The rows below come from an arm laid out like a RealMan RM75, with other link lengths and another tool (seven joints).
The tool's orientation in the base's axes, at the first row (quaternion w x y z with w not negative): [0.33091, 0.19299, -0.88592, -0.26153]
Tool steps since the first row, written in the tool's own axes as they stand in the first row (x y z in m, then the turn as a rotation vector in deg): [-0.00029, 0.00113, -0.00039, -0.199, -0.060, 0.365]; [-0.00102, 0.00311, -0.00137, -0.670, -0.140, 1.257]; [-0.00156, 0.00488, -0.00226, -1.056, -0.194, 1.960]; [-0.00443, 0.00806, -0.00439, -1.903, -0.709, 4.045]
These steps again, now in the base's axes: [0.00028, 0.00091, 0.00078, -0.100, 0.178, -0.367]; [0.00114, 0.00252, 0.00223, -0.367, 0.657, -1.218]; [0.00183, 0.00389, 0.00358, -0.568, 1.049, -1.890]; [0.00479, 0.00717, 0.00544, -1.316, 1.779, -3.949]
